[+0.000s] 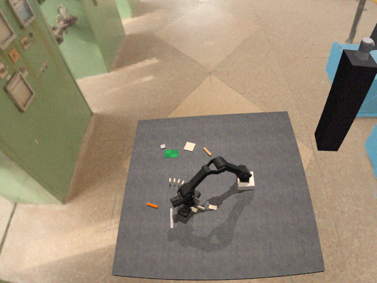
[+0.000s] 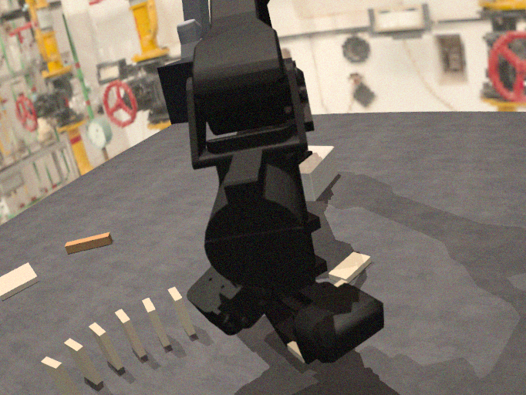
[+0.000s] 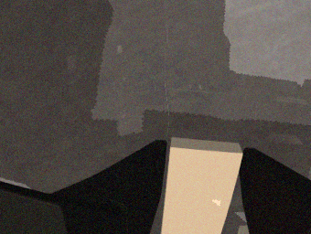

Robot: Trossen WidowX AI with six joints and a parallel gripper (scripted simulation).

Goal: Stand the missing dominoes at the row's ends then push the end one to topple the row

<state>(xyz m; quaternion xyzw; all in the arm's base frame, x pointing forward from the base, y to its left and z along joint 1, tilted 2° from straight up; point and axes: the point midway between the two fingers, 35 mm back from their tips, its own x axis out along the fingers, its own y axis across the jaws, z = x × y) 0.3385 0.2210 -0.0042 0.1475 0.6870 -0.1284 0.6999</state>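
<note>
Right now the grey bar is 12 cm ahead of my gripper tip and 9 cm to the left of it. Round my gripper tip: green tile (43 cm to the right, 22 cm ahead); then cream tile (50 cm to the right, 8 cm ahead); then orange stick (26 cm ahead, 1 cm to the left, 1 cm above).
</note>
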